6 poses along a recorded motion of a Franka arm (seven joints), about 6.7 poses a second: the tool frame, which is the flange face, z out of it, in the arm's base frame.
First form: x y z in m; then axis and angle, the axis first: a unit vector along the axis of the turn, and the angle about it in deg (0 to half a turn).
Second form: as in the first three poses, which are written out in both.
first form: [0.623 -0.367 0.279 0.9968 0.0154 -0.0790 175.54]
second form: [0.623 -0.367 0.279 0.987 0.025 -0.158 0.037 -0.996 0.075]
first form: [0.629 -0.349 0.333 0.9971 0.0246 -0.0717 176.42]
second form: [0.629 -0.349 0.333 0.989 0.045 -0.144 0.053 -0.997 0.059]
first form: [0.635 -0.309 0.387 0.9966 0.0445 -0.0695 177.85]
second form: [0.635 -0.309 0.387 0.986 0.086 -0.140 0.091 -0.995 0.031]
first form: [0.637 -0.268 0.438 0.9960 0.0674 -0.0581 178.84]
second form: [0.637 -0.268 0.438 0.984 0.133 -0.117 0.135 -0.991 0.012]
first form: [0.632 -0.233 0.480 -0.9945 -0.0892 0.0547 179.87]
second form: [0.632 -0.233 0.480 0.978 0.178 -0.109 0.177 -0.984 -0.012]
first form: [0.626 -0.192 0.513 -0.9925 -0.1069 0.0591 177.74]
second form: [0.626 -0.192 0.513 0.970 0.214 -0.113 0.210 -0.976 -0.052]
